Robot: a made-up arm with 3 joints. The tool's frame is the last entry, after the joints. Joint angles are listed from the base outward.
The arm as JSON. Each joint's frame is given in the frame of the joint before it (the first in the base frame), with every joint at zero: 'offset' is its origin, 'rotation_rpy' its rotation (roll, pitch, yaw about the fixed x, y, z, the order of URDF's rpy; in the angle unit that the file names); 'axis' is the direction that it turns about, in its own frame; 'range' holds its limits. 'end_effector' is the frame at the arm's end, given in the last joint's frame.
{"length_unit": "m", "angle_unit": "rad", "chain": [
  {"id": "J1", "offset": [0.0, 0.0, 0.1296], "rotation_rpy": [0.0, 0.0, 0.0], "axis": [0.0, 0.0, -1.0], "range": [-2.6, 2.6]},
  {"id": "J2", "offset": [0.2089, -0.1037, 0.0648], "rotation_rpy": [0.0, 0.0, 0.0], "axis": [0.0, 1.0, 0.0], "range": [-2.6, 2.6]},
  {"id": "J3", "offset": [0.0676, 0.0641, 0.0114], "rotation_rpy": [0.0, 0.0, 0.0], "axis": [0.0, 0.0, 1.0], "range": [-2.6, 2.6]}
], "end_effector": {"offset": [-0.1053, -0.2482, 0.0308], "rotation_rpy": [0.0, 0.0, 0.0]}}
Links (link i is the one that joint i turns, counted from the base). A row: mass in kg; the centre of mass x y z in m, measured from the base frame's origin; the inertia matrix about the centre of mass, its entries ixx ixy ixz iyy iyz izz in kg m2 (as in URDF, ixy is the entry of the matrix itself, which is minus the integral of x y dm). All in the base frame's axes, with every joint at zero. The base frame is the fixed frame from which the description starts. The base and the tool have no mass.
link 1: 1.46; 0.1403 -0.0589 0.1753; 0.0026 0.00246 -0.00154 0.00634 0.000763 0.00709
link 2: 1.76; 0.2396 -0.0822 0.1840; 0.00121 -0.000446 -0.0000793 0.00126 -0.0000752 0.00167
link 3: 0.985; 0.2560 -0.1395 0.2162; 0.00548 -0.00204 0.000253 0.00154 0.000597 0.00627
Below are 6 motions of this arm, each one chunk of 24 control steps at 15 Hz.
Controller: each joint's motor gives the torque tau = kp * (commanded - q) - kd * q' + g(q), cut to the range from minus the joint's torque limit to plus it. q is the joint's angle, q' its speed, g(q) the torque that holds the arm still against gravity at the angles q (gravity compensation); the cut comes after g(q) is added. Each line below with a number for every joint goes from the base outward.
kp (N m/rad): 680 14 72
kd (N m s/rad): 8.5 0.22 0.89
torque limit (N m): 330 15 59
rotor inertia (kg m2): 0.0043 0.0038 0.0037
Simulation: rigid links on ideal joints. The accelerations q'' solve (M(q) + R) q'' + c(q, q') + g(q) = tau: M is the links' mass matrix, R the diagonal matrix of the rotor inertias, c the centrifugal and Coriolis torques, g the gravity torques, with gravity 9.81 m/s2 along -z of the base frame. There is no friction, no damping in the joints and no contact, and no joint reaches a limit. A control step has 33 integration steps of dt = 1/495 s. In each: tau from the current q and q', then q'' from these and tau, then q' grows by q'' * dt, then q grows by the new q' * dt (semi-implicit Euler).
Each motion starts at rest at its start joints. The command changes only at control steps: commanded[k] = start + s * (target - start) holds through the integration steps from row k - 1 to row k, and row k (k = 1, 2, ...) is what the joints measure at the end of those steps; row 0 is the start. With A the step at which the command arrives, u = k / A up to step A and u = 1 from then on. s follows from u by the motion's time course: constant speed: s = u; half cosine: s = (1 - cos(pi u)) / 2; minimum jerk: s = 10 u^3 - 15 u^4 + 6 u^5; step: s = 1 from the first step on.
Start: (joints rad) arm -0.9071 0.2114 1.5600
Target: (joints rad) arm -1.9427 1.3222 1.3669
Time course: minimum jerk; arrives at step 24
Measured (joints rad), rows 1 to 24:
1: -0.9080 0.2119 1.5602
2: -0.9135 0.2157 1.5612
3: -0.9264 0.2276 1.5620
4: -0.9484 0.2511 1.5617
5: -0.9805 0.2868 1.5600
6: -1.0230 0.3334 1.5564
7: -1.0754 0.3896 1.5508
8: -1.1368 0.4552 1.5431
9: -1.2059 0.5292 1.5335
10: -1.2808 0.6098 1.5219
11: -1.3596 0.6945 1.5087
12: -1.4401 0.7808 1.4942
13: -1.5202 0.8667 1.4787
14: -1.5976 0.9503 1.4627
15: -1.6703 1.0293 1.4467
16: -1.7365 1.1014 1.4312
17: -1.7945 1.1646 1.4166
18: -1.8431 1.2175 1.4034
19: -1.8818 1.2595 1.3921
20: -1.9101 1.2901 1.3828
21: -1.9288 1.3099 1.3757
22: -1.9388 1.3201 1.3707
23: -1.9425 1.3231 1.3679
24: -1.9427 1.3224 1.3668

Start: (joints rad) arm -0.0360 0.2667 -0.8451
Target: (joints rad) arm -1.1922 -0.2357 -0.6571
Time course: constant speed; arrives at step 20
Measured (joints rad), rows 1 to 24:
1: -0.1080 0.2374 -0.8409
2: -0.1630 0.2071 -0.8277
3: -0.2213 0.1865 -0.8191
4: -0.2792 0.1605 -0.8093
5: -0.3370 0.1346 -0.7997
6: -0.3949 0.1103 -0.7901
7: -0.4527 0.0851 -0.7805
8: -0.5106 0.0599 -0.7710
9: -0.5684 0.0350 -0.7614
10: -0.6263 0.0099 -0.7518
11: -0.6841 -0.0152 -0.7422
12: -0.7420 -0.0403 -0.7327
13: -0.7998 -0.0653 -0.7231
14: -0.8576 -0.0904 -0.7136
15: -0.9155 -0.1155 -0.7040
16: -0.9733 -0.1405 -0.6945
17: -1.0311 -0.1656 -0.6850
18: -1.0890 -0.1906 -0.6754
19: -1.1468 -0.2157 -0.6659
20: -1.2046 -0.2407 -0.6564
21: -1.1894 -0.2368 -0.6564
22: -1.1927 -0.2339 -0.6574
23: -1.1921 -0.2364 -0.6571
24: -1.1922 -0.2358 -0.6571

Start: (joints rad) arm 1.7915 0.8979 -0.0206
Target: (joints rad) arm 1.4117 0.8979 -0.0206
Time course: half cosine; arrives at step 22
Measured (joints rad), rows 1 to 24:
1: 1.7890 0.8977 -0.0203
2: 1.7823 0.8973 -0.0199
3: 1.7720 0.8969 -0.0196
4: 1.7583 0.8965 -0.0193
5: 1.7413 0.8962 -0.0190
6: 1.7215 0.8959 -0.0187
7: 1.6993 0.8956 -0.0185
8: 1.6750 0.8954 -0.0184
9: 1.6493 0.8952 -0.0182
10: 1.6226 0.8951 -0.0182
11: 1.5955 0.8950 -0.0181
12: 1.5685 0.8950 -0.0182
13: 1.5422 0.8951 -0.0182
14: 1.5171 0.8953 -0.0184
15: 1.4937 0.8955 -0.0185
16: 1.4725 0.8957 -0.0187
17: 1.4539 0.8960 -0.0190
18: 1.4383 0.8963 -0.0193
19: 1.4261 0.8967 -0.0196
20: 1.4174 0.8971 -0.0199
21: 1.4125 0.8974 -0.0203
22: 1.4114 0.8978 -0.0206
23: 1.4118 0.8980 -0.0206
24: 1.4117 0.8979 -0.0206

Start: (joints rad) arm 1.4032 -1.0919 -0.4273
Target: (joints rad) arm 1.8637 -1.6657 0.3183
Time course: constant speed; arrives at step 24
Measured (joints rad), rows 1 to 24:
1: 1.4275 -1.1213 -0.3885
2: 1.4456 -1.1474 -0.3592
3: 1.4649 -1.1685 -0.3278
4: 1.4841 -1.1938 -0.2969
5: 1.5033 -1.2176 -0.2658
6: 1.5225 -1.2414 -0.2348
7: 1.5417 -1.2656 -0.2038
8: 1.5608 -1.2895 -0.1727
9: 1.5800 -1.3135 -0.1417
10: 1.5992 -1.3376 -0.1106
11: 1.6183 -1.3616 -0.0795
12: 1.6375 -1.3857 -0.0485
13: 1.6567 -1.4097 -0.0174
14: 1.6758 -1.4338 0.0137
15: 1.6950 -1.4578 0.0447
16: 1.7141 -1.4819 0.0758
17: 1.7333 -1.5060 0.1069
18: 1.7524 -1.5300 0.1380
19: 1.7716 -1.5541 0.1691
20: 1.7907 -1.5781 0.2001
21: 1.8099 -1.6021 0.2312
22: 1.8290 -1.6262 0.2623
23: 1.8481 -1.6502 0.2934
24: 1.8673 -1.6742 0.3245

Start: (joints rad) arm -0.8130 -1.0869 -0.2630
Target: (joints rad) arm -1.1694 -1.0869 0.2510
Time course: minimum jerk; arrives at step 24
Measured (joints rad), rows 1 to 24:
1: -0.8133 -1.0869 -0.2626
2: -0.8152 -1.0867 -0.2600
3: -0.8196 -1.0862 -0.2537
4: -0.8272 -1.0857 -0.2430
5: -0.8383 -1.0851 -0.2272
6: -0.8530 -1.0845 -0.2062
7: -0.8711 -1.0838 -0.1802
8: -0.8923 -1.0831 -0.1496
9: -0.9162 -1.0824 -0.1151
10: -0.9421 -1.0819 -0.0777
11: -0.9694 -1.0815 -0.0382
12: -0.9973 -1.0812 0.0022
13: -1.0250 -1.0812 0.0423
14: -1.0518 -1.0814 0.0811
15: -1.0769 -1.0817 0.1175
16: -1.0997 -1.0822 0.1505
17: -1.1196 -1.0828 0.1793
18: -1.1363 -1.0835 0.2034
19: -1.1494 -1.0842 0.2223
20: -1.1589 -1.0849 0.2360
21: -1.1651 -1.0856 0.2449
22: -1.1683 -1.0861 0.2495
23: -1.1694 -1.0866 0.2510
24: -1.1694 -1.0869 0.2510

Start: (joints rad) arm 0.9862 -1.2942 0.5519
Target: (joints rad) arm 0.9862 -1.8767 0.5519
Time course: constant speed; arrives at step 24
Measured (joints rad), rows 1 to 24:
1: 0.9861 -1.3188 0.5522
2: 0.9864 -1.3538 0.5517
3: 0.9863 -1.3751 0.5518
4: 0.9862 -1.3952 0.5519
5: 0.9863 -1.4220 0.5518
6: 0.9863 -1.4475 0.5518
7: 0.9863 -1.4702 0.5519
8: 0.9863 -1.4943 0.5519
9: 0.9863 -1.5194 0.5518
10: 0.9863 -1.5435 0.5518
11: 0.9863 -1.5675 0.5518
12: 0.9863 -1.5919 0.5518
13: 0.9863 -1.6162 0.5518
14: 0.9863 -1.6404 0.5518
15: 0.9863 -1.6647 0.5518
16: 0.9863 -1.6890 0.5518
17: 0.9863 -1.7133 0.5518
18: 0.9863 -1.7375 0.5518
19: 0.9863 -1.7618 0.5518
20: 0.9863 -1.7861 0.5518
21: 0.9863 -1.8103 0.5518
22: 0.9863 -1.8346 0.5518
23: 0.9863 -1.8589 0.5518
24: 0.9863 -1.8831 0.5518

